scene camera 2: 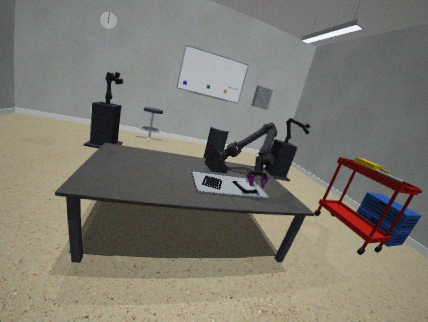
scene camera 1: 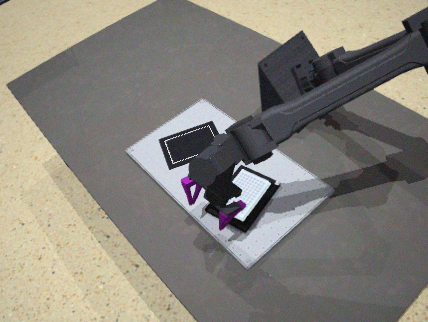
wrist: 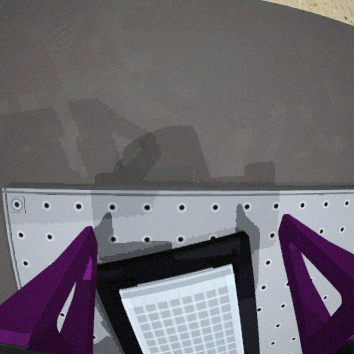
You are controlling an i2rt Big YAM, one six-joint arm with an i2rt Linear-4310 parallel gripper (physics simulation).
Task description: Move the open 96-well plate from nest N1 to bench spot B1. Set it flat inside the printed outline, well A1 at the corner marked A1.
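Frame: origin at the arm's base, x right, y down, z ahead, level; centimetres.
Seen in the pictures: gripper, fingertip midpoint: (scene camera 2: 256, 187) (scene camera 1: 206, 216) (wrist: 189, 230); arm's base, link origin: (scene camera 2: 219, 157) (scene camera 1: 308, 81).
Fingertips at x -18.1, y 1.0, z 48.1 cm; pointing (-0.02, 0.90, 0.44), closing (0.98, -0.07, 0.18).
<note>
Offsets run from my fingertips to a thing's middle. "spot": to the spot under its first point. Level surfaces: height alone.
The white 96-well plate @[dx +2.8, dy +5.0, dz -11.9 cm] (scene camera 1: 254, 186) (wrist: 187, 320) sits in the black nest (scene camera 1: 266, 196) (scene camera 2: 243, 188) (wrist: 210, 250), which is turned at an angle on the perforated board. My gripper (scene camera 1: 207, 215) (scene camera 2: 258, 186) (wrist: 189, 230) is open and empty above the nest, its purple fingers wide apart. In the wrist view the plate and nest show between the fingers, turned slightly relative to them, with the plate's near part cut off by the frame edge. Bench spot B1 @[spot: dx +27.5, dy +6.7, dz -9.9 cm] (scene camera 1: 185, 147) (scene camera 2: 212, 182) is a dark pad with a white printed outline; the arm hides its right part in scene camera 1. The A1 markings are too small to read.
The light perforated board @[dx +14.5, dy +7.5, dz -13.3 cm] (scene camera 1: 141, 150) (scene camera 2: 227, 187) (wrist: 50, 220) lies on the dark table @[dy +8.2 cm] (scene camera 1: 100, 90) (scene camera 2: 145, 172) (wrist: 225, 75). A dark upright panel (scene camera 1: 285, 67) (scene camera 2: 217, 145) stands behind the board, close to the arm. A red cart (scene camera 2: 345, 220) stands off to the right.
</note>
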